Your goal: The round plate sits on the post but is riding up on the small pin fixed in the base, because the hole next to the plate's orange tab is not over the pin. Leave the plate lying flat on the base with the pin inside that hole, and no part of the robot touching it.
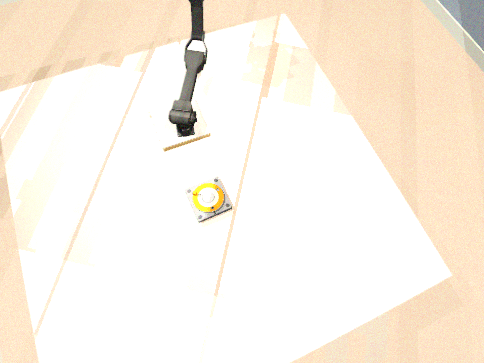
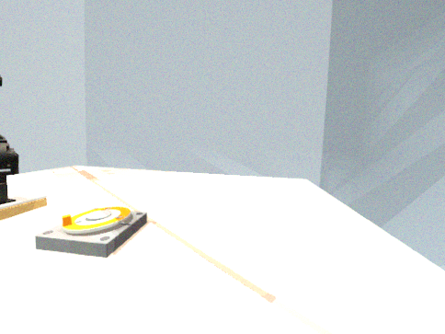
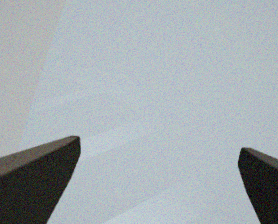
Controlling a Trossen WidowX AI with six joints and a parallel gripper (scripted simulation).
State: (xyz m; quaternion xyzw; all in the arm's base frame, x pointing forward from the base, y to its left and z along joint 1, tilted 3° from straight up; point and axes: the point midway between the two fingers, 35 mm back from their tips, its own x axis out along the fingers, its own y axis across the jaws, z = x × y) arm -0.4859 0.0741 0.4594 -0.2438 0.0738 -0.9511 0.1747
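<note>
The grey base is 820 mm ahead of my gripper tip, 40 mm to the right of it and 450 mm below it.
</note>
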